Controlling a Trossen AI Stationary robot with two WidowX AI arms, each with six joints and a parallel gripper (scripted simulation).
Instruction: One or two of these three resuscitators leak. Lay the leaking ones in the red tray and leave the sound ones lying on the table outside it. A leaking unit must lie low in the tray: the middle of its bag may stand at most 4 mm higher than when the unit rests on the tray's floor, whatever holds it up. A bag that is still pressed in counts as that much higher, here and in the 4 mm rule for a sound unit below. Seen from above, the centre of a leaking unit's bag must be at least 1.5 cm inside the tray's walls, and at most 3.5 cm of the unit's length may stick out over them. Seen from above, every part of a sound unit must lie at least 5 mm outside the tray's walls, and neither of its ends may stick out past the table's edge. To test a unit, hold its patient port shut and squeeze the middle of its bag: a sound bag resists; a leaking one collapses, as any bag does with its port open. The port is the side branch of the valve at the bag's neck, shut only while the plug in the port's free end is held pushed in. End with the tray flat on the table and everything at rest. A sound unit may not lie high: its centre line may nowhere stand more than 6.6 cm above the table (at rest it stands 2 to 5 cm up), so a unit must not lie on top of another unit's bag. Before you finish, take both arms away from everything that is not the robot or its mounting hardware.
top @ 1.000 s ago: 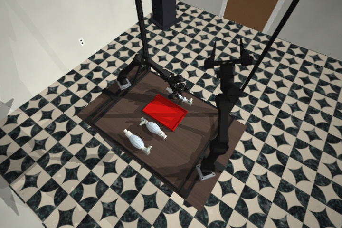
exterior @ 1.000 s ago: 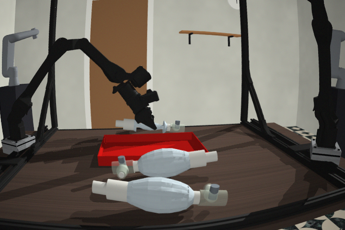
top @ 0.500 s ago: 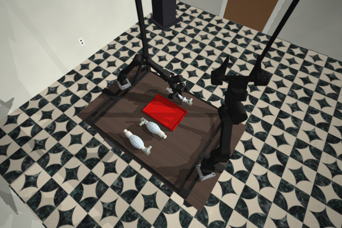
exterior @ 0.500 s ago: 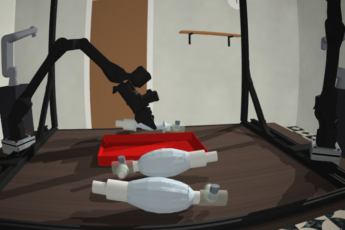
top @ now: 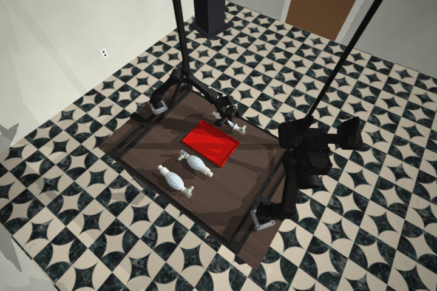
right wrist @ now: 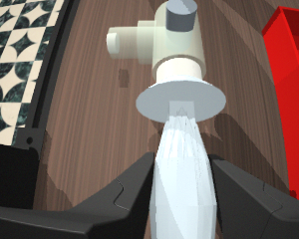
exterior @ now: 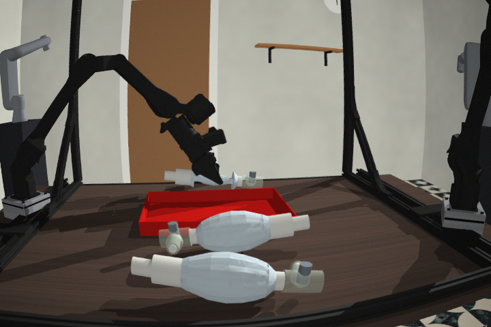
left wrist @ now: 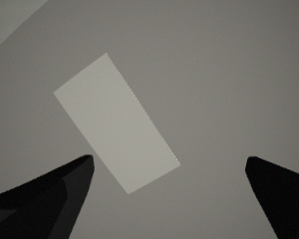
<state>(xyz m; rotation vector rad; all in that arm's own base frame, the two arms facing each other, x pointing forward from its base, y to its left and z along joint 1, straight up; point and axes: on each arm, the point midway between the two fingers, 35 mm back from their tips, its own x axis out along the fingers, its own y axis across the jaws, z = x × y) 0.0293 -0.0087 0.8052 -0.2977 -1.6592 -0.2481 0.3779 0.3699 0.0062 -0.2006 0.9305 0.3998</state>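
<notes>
My right gripper is now 19 cm short of the red tray, 3 cm to the right of it and 5 cm above it.
</notes>
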